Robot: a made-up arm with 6 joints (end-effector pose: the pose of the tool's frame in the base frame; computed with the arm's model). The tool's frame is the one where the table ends.
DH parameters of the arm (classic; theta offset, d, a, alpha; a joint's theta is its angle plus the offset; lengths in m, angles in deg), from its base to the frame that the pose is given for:
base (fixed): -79.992 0 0.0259 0
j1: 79.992 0.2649 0.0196 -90
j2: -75.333 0 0.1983 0
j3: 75.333 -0.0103 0.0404 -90
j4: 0 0.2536 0.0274 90
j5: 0 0.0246 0.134 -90
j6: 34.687 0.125 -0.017 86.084
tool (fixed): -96.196 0.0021 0 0
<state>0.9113 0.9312 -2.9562 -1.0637 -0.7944 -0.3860</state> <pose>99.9 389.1 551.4 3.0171 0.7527 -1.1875</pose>
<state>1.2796 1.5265 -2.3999 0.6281 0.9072 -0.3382</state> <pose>156.8 531.0 -2.9 -0.3874 -1.1943 -0.5848</pose>
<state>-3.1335 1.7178 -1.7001 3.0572 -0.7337 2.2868</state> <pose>-13.8 30.1 -55.1 -1.3665 -0.9402 -2.9847</pose>
Working (the frame after each row of the table, in the pose's form):
after base (fixed): 4.5 -25.5 0.0 0.0000 0.0000 -1.3961
after j1: -15.1 -25.7 264.9 -1.5708 0.0000 -3.1335
after j2: -197.5 -27.1 187.1 -1.5708 0.4030 -3.1335
after j3: -238.0 -17.2 186.4 -3.1416 0.0177 -3.1335
after j4: -206.2 -14.6 -66.7 -1.5723 -0.0176 0.0925
after j5: -111.0 19.1 24.8 3.1396 -0.7513 0.0939
after j6: -14.4 32.1 -55.3 -1.4107 0.7223 -2.7125

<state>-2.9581 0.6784 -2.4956 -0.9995 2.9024 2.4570</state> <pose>-368.5 30.2 365.2 0.6376 -0.3634 -2.8795</pose>
Working (the frame after each row of the table, in the pose's form):
after base (fixed): 4.5 -25.5 0.0 0.0000 0.0000 -1.3961
after j1: -14.8 -29.1 264.9 -1.5708 0.0000 -2.9581
after j2: -171.6 -58.2 382.8 -1.5708 -0.6364 -2.9581
after j3: -163.8 -46.3 421.9 0.0000 -1.3244 0.1835
after j4: -397.8 -113.1 498.2 2.8511 -0.5520 -1.2318
after j5: -467.5 -28.2 417.6 1.9876 0.4686 2.1671
after j6: -368.7 28.8 363.7 -0.5033 -0.5408 -0.9372

